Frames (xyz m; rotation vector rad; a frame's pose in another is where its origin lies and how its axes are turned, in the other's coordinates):
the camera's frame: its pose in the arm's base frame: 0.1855 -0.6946 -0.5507 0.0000 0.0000 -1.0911
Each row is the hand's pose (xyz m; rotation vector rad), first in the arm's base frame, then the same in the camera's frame.
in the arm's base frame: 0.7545 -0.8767 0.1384 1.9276 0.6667 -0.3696
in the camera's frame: 0.4241 0.4207 0.6891 1.2986 1.5663 0.3198
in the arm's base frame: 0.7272 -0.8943 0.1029 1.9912 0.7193 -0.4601
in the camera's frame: 0.4272 0.3884 0.6536 1.3118 1.6269 0.2001
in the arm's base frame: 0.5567 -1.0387 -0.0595 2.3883 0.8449 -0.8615
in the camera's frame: 0.4766 0.1705 0.4912 1.5030 1.8389 -0.3817
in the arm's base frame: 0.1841 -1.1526 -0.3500 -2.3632 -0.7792 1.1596
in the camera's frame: 0.4057 -0.2126 0.2007 1.7610 2.0624 -1.3921
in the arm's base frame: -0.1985 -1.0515 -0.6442 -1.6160 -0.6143 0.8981
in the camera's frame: 0.1394 -0.5054 -0.0935 -1.2083 -1.5505 1.6537
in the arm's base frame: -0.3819 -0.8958 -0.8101 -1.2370 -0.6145 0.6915
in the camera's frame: -0.0834 -0.5962 -0.2594 -0.8249 -1.3036 1.5791
